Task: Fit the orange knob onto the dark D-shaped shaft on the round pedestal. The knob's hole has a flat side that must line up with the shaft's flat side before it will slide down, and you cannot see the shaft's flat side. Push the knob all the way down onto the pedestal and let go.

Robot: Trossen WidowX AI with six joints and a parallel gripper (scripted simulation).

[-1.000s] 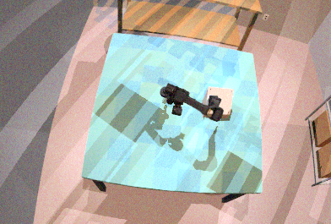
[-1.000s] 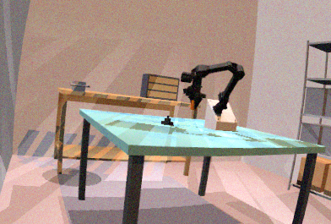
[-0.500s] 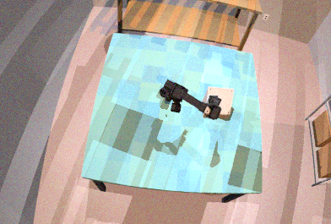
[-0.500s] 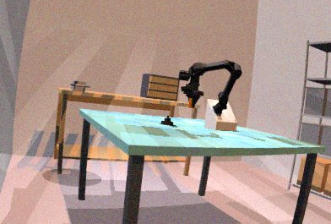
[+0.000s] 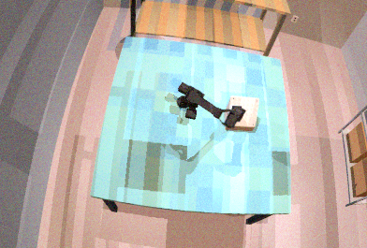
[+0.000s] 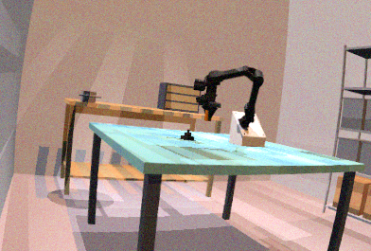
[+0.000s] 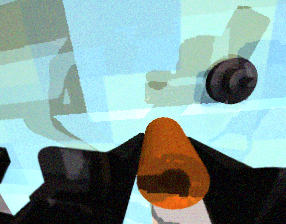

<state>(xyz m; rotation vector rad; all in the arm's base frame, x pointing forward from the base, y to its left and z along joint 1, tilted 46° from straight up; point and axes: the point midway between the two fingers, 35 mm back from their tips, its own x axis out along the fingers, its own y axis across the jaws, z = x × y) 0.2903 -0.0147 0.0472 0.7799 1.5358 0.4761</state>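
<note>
The round dark pedestal lies 3 cm ahead of my gripper tip, 14 cm to the right of it and 11 cm below it. From my gripper tip the other things lie so: orange knob 2 cm above.
</note>
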